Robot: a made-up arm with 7 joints.
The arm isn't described. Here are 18 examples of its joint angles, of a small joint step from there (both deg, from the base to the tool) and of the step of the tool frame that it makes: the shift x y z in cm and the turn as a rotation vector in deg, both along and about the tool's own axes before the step.
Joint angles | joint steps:
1: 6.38 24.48 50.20 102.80 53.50 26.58 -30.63 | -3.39 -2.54 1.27 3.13 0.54 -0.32 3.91
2: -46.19 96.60 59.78 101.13 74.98 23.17 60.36 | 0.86 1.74 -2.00 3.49 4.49 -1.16 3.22
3: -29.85 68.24 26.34 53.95 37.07 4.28 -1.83 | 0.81 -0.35 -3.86 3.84 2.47 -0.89 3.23
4: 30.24 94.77 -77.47 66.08 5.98 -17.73 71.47 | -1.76 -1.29 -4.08 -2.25 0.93 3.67 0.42
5: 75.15 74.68 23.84 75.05 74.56 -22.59 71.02 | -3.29 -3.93 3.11 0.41 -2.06 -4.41 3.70
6: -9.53 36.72 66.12 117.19 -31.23 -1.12 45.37 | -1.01 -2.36 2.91 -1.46 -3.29 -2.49 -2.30
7: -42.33 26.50 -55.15 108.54 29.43 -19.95 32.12 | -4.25 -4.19 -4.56 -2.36 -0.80 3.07 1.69
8: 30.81 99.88 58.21 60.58 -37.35 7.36 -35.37 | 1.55 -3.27 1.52 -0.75 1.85 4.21 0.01
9: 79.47 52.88 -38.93 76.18 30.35 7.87 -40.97 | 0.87 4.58 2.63 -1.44 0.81 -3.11 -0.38
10: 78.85 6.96 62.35 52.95 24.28 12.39 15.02 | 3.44 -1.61 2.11 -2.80 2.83 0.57 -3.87
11: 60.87 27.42 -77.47 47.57 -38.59 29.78 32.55 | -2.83 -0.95 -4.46 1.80 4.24 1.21 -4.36
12: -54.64 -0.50 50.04 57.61 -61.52 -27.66 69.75 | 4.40 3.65 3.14 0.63 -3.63 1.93 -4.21
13: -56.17 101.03 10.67 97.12 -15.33 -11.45 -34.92 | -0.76 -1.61 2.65 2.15 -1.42 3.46 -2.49
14: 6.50 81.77 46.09 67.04 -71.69 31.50 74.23 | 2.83 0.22 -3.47 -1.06 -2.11 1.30 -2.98
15: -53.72 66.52 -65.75 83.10 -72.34 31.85 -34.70 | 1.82 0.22 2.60 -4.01 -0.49 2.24 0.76
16: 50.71 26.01 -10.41 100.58 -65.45 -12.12 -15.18 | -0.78 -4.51 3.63 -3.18 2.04 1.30 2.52
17: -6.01 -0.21 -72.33 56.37 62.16 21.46 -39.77 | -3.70 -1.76 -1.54 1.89 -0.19 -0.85 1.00
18: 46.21 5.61 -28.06 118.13 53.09 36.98 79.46 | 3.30 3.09 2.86 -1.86 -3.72 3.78 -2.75
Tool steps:
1: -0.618 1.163 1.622 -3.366 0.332 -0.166
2: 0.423 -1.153 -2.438 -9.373 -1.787 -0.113
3: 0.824 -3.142 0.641 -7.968 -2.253 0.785
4: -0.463 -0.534 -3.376 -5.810 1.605 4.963
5: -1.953 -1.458 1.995 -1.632 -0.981 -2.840
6: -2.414 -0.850 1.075 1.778 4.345 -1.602
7: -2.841 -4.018 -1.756 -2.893 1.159 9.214
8: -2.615 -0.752 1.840 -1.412 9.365 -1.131
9: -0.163 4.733 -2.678 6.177 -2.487 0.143
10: -1.951 -1.076 -1.129 3.041 1.445 7.861
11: 4.148 -3.988 0.085 0.105 -3.800 -1.873
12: 0.814 3.830 3.617 9.619 3.845 -0.470
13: 1.037 0.719 -0.735 5.002 1.437 -1.715
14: 0.661 -0.145 -0.605 3.517 2.485 0.120
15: -3.642 -2.056 -0.489 -2.481 5.219 -5.733
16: -0.671 -1.782 1.373 -2.467 7.577 4.455
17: -2.630 -3.231 1.619 -5.427 1.347 0.058
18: 2.246 -0.419 1.280 9.048 6.979 1.810
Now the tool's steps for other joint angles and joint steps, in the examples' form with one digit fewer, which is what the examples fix.
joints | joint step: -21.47 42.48 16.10 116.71 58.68 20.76 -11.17 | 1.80 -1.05 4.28 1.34 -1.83 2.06 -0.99
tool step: 2.73 0.50 0.94 3.08 -4.25 -1.67
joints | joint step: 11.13 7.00 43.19 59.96 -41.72 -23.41 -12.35 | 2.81 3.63 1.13 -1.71 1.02 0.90 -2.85
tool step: 0.58 2.34 -3.01 6.20 -0.11 -0.07
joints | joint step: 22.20 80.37 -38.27 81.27 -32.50 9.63 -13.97 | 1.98 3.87 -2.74 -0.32 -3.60 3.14 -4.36
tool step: -2.56 0.43 0.28 4.02 2.96 -8.18
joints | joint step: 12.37 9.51 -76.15 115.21 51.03 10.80 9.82 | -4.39 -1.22 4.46 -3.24 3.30 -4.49 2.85
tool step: -0.55 2.30 0.53 2.01 -7.87 5.28
